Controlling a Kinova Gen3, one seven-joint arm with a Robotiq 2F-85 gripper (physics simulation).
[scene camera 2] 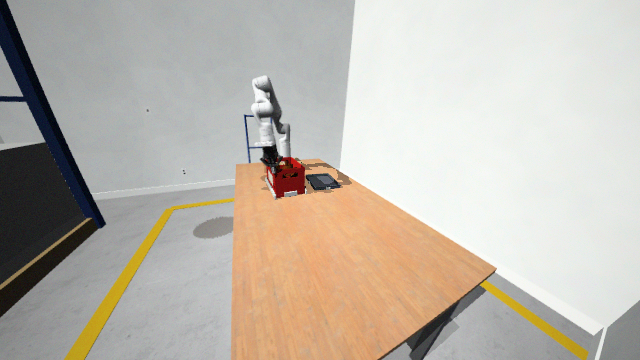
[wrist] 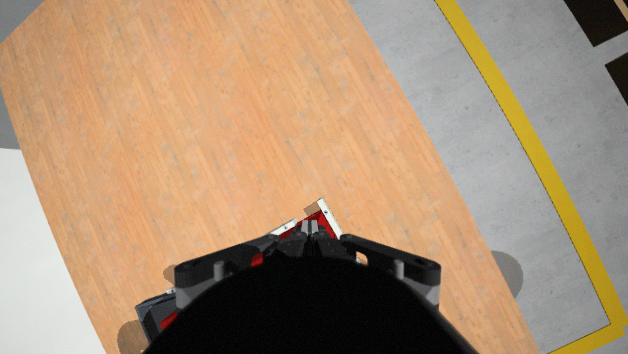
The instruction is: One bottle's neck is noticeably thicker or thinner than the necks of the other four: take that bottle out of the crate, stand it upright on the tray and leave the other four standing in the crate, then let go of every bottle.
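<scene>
The red crate stands near the far end of the table. Small brown parts of bottles show through the opening in its near wall in the scene view; I cannot tell how many there are or compare their necks. My gripper is shut and empty, fingertips together, pointing down at the crate's left part. Its body hides most of the crate and the bottles in the wrist view. The dark tray lies right of the crate in the scene view, with no bottle seen on it.
White brackets sit along the crate's base. The crate's raised walls are close to the gripper. The wooden table reaches toward the scene camera. A blue metal frame stands behind the table's far end.
</scene>
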